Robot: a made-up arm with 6 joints. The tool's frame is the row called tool. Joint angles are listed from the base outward. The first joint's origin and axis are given. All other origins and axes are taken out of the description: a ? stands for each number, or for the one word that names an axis. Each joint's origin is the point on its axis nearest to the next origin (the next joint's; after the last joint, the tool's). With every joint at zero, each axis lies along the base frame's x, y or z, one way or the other. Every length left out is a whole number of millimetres.
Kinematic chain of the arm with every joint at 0, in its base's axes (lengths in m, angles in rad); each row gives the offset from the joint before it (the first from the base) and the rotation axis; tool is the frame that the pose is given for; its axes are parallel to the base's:
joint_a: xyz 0 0 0.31 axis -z
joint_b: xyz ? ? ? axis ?
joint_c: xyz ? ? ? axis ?
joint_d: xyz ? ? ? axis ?
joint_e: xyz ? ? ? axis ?
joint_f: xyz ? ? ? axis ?
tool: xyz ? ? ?
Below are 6 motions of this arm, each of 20 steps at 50 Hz.
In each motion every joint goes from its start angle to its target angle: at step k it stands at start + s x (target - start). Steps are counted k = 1, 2, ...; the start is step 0. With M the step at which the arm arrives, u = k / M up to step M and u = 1 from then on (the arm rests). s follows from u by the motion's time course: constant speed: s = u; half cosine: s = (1 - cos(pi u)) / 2; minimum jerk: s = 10 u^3 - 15 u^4 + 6 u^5.
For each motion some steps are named. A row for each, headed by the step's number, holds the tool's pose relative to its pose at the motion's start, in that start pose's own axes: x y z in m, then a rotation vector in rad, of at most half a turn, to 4 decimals.
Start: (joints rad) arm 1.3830 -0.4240 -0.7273 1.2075 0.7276 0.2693
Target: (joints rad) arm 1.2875 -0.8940 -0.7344 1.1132 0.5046 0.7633
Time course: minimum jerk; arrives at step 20
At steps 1, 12, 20:
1: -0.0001 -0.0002 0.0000 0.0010 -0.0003 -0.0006
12: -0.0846 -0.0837 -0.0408 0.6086 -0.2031 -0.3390
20: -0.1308 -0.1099 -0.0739 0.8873 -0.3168 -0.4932

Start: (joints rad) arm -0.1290 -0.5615 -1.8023 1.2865 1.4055 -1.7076
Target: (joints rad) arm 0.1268 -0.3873 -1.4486 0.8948 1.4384 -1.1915
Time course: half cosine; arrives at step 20
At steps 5, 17, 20:
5: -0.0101 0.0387 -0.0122 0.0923 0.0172 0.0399
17: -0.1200 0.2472 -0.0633 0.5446 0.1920 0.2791
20: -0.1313 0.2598 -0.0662 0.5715 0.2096 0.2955

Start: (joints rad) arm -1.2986 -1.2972 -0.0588 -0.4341 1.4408 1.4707
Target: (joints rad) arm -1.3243 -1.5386 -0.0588 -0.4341 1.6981 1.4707
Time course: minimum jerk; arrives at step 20
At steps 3, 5, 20:
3: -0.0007 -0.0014 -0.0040 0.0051 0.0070 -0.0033
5: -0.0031 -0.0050 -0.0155 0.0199 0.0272 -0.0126
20: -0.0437 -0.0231 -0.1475 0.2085 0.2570 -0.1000

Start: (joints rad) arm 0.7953 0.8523 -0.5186 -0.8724 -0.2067 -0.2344
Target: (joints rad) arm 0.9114 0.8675 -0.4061 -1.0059 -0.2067 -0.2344
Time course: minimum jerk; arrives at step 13
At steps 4, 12, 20:
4: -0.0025 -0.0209 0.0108 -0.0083 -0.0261 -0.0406
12: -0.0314 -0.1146 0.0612 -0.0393 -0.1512 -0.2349
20: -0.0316 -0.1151 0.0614 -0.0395 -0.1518 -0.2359

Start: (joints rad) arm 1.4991 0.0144 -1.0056 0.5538 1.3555 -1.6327
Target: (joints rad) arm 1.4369 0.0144 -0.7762 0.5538 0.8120 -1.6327
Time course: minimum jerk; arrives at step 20
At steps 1, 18, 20:
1: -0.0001 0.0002 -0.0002 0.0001 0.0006 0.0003
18: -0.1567 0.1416 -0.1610 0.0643 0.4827 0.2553
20: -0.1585 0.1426 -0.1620 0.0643 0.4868 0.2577

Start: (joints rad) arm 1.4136 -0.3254 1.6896 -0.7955 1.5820 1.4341
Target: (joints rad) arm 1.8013 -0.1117 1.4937 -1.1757 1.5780 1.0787
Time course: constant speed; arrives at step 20
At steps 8, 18, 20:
8: -0.0193 -0.0418 0.0813 0.0522 -0.2132 -0.0846
18: -0.0786 -0.1208 0.1522 0.0990 -0.4542 -0.2832
20: -0.0951 -0.1378 0.1610 0.1059 -0.4967 -0.3342

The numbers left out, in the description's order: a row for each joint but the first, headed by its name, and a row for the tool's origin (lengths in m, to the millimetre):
joint_b: xyz -0.02 0.207 0, axis -y
joint_c: xyz -0.101 0 -0.004, axis -x
joint_d: xyz 0 0.116 -0.058, axis +z
joint_e: xyz 0.136 -0.092 0, axis +z
joint_f: xyz 0.448 -0.102 0, axis +x
tool: xyz 0 -0.088 -0.119

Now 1 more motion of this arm.
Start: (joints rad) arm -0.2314 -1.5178 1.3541 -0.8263 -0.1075 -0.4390
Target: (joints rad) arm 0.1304 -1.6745 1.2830 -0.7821 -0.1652 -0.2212
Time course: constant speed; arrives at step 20
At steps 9, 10, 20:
9: 0.0147 0.0798 -0.0799 0.1978 0.1323 0.1212
10: 0.0150 0.0893 -0.0881 0.2201 0.1474 0.1339
20: 0.0024 0.1888 -0.1600 0.4460 0.3042 0.2525

